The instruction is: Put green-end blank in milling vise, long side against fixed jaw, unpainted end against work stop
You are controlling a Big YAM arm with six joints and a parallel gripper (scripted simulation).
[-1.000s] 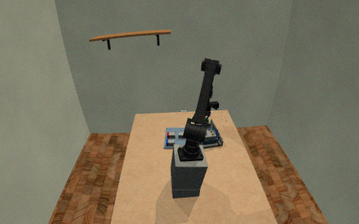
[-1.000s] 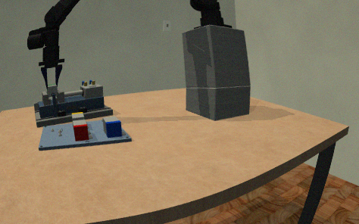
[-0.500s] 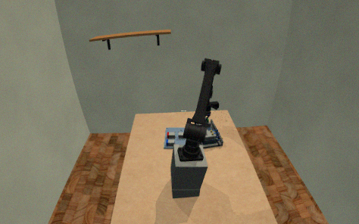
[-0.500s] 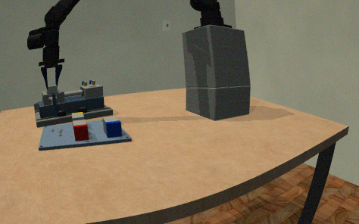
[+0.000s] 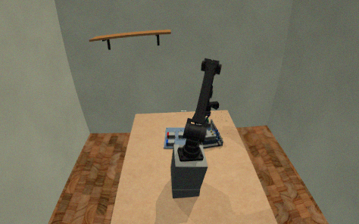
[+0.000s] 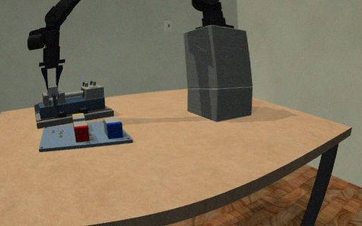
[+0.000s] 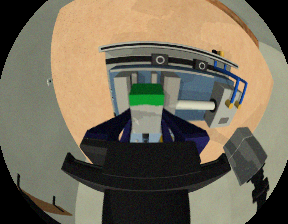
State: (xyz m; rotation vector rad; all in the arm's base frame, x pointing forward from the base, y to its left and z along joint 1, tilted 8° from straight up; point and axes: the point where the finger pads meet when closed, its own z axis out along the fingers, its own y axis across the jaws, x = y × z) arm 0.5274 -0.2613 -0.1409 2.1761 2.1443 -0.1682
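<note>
The green-ended blank is 2 cm below my hand. Also, from my hand: yellow-ended blank 20 cm to the left, 9 cm below, 6 cm behind; then milling vise 8 cm below, 7 cm behind, 1 cm to the left; then fixed jaw 4 cm below, 3 cm ahead, 1 cm to the left.
</note>
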